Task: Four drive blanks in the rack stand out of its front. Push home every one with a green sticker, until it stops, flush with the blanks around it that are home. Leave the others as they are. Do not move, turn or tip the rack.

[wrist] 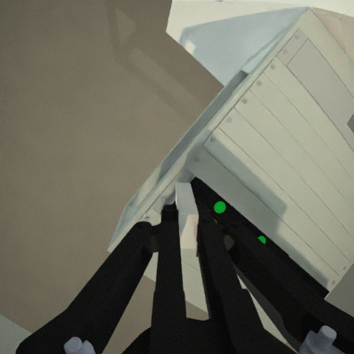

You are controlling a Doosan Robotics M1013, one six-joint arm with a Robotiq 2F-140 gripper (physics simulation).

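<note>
The rack [240, 120] shows as a pale grey case, turned at a slant, at the centre and right of the wrist view. Along its lower edge is a black strip with two green stickers. One green sticker [220, 206] lies just right of the fingertips, and the other green sticker [262, 240] is farther down to the right, partly covered. A small orange mark [215, 220] shows beside the gripper. My gripper [182, 195] is shut and empty, its pale fingertips close to the rack's front left corner. Contact cannot be told. The gripper hides part of the front and the blanks' outlines.
A pale ledge [150, 204] runs along the rack's left side. A pale, angular object [220, 45] lies beyond the rack at the top. A brown surface [75, 125] spans the left. A grey surface [342, 287] shows at the lower right edge.
</note>
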